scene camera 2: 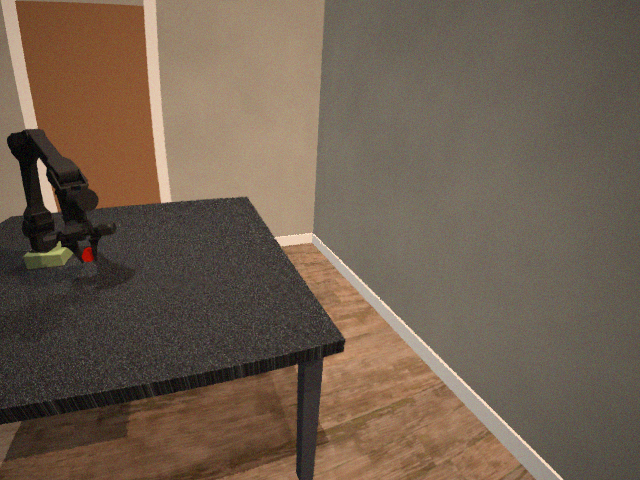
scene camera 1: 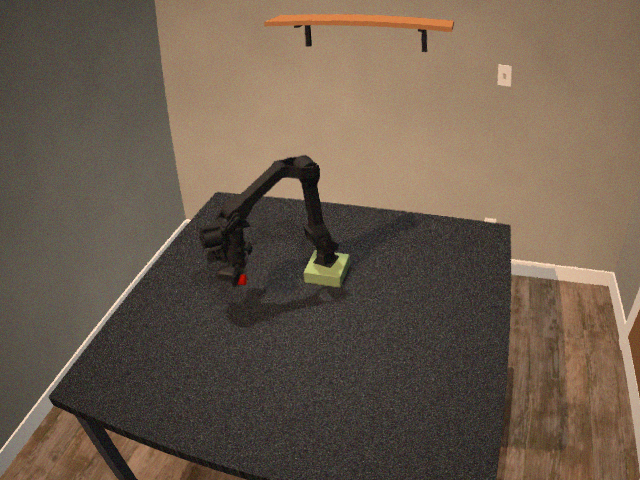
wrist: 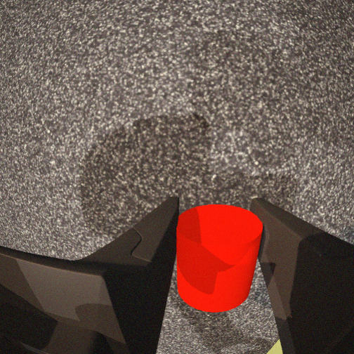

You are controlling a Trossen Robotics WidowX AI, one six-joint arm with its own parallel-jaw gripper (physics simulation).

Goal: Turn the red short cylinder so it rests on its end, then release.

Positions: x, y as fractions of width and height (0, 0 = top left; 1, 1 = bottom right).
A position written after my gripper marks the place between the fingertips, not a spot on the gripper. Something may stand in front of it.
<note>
In view: my gripper (scene camera 2: 0.14, 0.54) and a red short cylinder (wrist: 0.61, 0.69).
My gripper shows as well in scene camera 1 (scene camera 1: 0.37, 0.59) and in the wrist view (wrist: 0.61, 0.58).
</note>
